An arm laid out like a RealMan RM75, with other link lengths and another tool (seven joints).
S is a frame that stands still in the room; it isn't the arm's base.
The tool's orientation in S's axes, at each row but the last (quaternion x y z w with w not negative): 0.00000 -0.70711 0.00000 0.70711; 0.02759 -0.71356 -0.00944 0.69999; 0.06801 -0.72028 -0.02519 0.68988; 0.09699 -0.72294 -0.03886 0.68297; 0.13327 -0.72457 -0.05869 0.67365; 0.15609 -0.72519 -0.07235 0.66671; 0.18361 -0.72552 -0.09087 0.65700; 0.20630 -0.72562 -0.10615 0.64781; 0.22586 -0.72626 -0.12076 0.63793
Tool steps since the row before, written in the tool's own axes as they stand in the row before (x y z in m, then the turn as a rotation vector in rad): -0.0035 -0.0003 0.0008 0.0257 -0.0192 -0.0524; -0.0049 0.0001 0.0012 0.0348 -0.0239 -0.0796; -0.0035 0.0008 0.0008 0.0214 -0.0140 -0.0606; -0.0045 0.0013 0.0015 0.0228 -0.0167 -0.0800; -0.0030 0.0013 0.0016 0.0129 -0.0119 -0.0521; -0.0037 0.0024 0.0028 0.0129 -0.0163 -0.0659; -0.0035 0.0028 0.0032 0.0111 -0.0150 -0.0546; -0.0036 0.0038 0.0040 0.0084 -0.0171 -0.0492; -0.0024 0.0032 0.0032 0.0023 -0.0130 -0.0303
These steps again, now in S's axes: -0.0008 -0.0003 -0.0035 0.0524 -0.0192 0.0257; -0.0011 0.0003 -0.0049 0.0795 -0.0237 0.0351; -0.0007 0.0012 -0.0034 0.0605 -0.0132 0.0222; -0.0014 0.0020 -0.0043 0.0800 -0.0146 0.0243; -0.0016 0.0019 -0.0027 0.0523 -0.0100 0.0137; -0.0029 0.0032 -0.0030 0.0665 -0.0127 0.0137; -0.0033 0.0036 -0.0026 0.0553 -0.0120 0.0112; -0.0043 0.0045 -0.0022 0.0505 -0.0134 0.0071; -0.0035 0.0036 -0.0011 0.0318 -0.0090 0.0007
